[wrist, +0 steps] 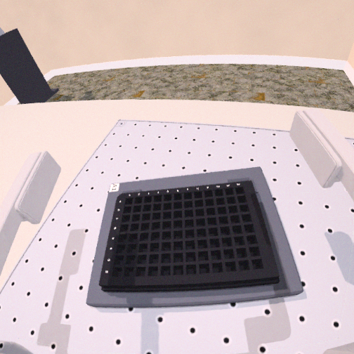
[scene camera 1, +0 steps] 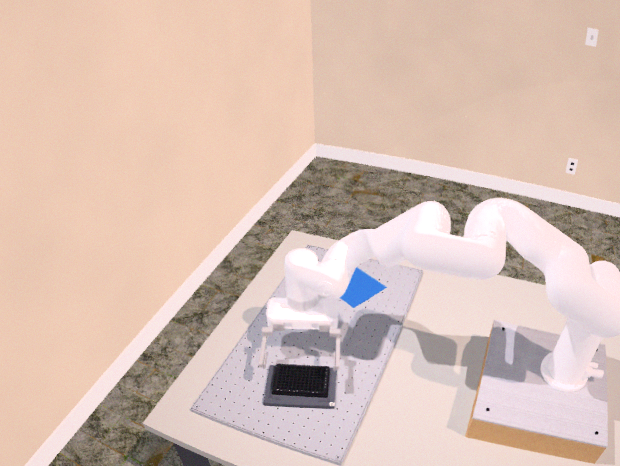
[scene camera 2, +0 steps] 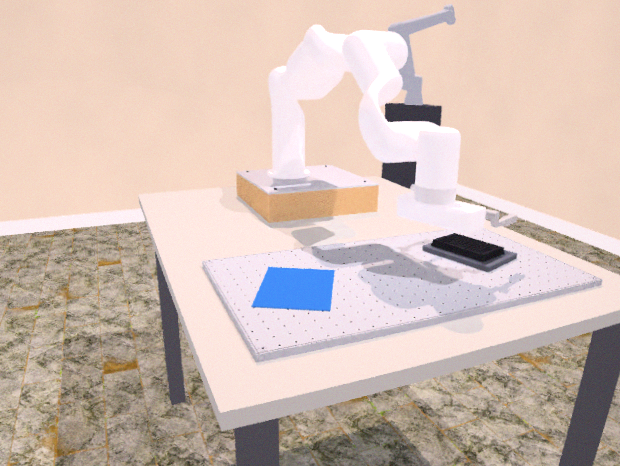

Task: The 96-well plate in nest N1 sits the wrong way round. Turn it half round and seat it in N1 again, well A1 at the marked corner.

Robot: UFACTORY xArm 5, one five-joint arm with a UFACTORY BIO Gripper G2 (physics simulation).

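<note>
The black 96-well plate (scene camera 1: pixel 300 380) (scene camera 2: pixel 466 247) (wrist: pixel 190 235) lies flat in the dark grey nest N1 (scene camera 1: pixel 298 402) (scene camera 2: pixel 507 259) (wrist: pixel 195 298). In the wrist view the column numbers run along the plate's far edge and the row letters down its left edge. They meet at the far left, beside the nest's white A1 marker (wrist: pixel 114 187) (scene camera 1: pixel 331 403). My gripper (scene camera 1: pixel 299 364) (wrist: pixel 177 169) is open and empty, above the plate and apart from it, with one finger out to each side. In the scene camera 2 view one finger is hidden.
The nest stands on a perforated board (scene camera 1: pixel 240 390) (scene camera 2: pixel 240 320) (wrist: pixel 170 150) on the table. A blue square (scene camera 1: pixel 361 288) (scene camera 2: pixel 295 289) lies on the same board. The arm's base box (scene camera 1: pixel 541 435) (scene camera 2: pixel 320 202) stands on the table. A grey arm (scene camera 2: pixel 413 60) on a black pedestal stands beyond the table.
</note>
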